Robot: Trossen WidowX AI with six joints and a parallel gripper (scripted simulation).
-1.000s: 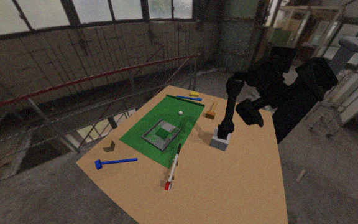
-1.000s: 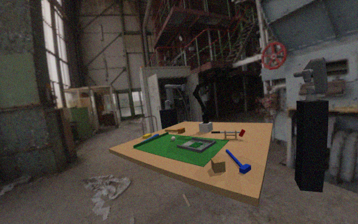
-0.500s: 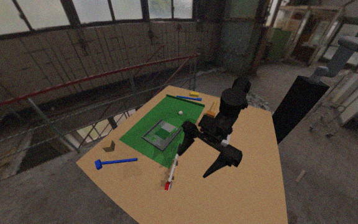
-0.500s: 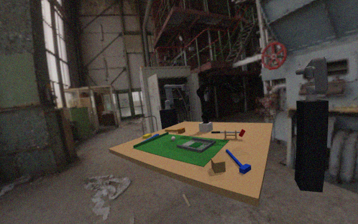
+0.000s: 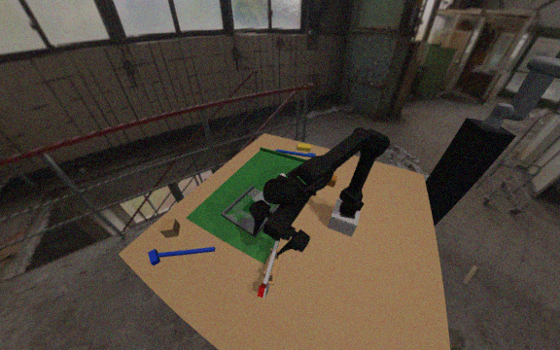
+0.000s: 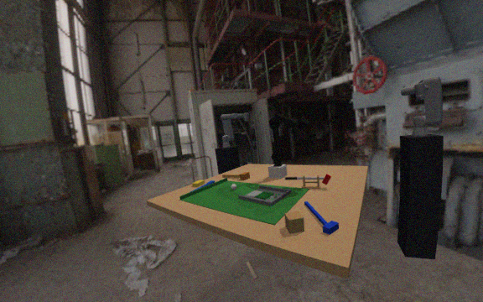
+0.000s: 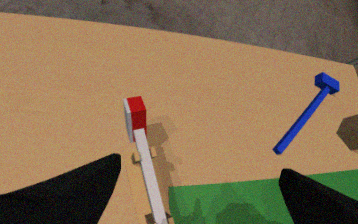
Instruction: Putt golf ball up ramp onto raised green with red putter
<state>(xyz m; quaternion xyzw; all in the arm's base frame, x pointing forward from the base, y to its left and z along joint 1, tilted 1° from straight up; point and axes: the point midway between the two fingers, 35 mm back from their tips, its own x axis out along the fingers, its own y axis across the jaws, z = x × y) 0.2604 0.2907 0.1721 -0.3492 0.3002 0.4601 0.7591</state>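
Right now the red putter is 10 mm behind my gripper tip, 30 mm to the right of it and 170 mm below it. Also, from my gripper tip: blue mallet: 400 mm ahead, 50 mm to the left, 220 mm below; brown wedge: 510 mm ahead, 40 mm to the right, 200 mm below; wooden rack: 10 mm behind, 20 mm to the right, 200 mm below.
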